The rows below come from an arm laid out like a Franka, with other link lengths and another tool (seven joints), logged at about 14 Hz.
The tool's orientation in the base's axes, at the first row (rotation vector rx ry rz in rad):
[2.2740 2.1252 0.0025]
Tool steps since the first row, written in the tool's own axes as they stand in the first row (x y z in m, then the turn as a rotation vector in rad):
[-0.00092 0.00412 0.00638 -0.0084 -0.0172 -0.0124]
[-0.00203 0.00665 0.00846 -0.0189 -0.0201 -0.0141]
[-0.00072 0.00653 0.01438 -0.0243 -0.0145 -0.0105]
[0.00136 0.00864 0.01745 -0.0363 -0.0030 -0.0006]
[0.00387 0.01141 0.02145 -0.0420 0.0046 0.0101]
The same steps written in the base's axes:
[0.00418 -0.00132 -0.00627 -0.0180 -0.0070 0.0122]
[0.00667 -0.00264 -0.00827 -0.0216 -0.0172 0.0140]
[0.00677 -0.00145 -0.01421 -0.0163 -0.0231 0.0106]
[0.00908 0.00042 -0.01727 -0.0055 -0.0360 0.0012]
[0.01209 0.00266 -0.02126 0.0020 -0.0424 -0.0092]

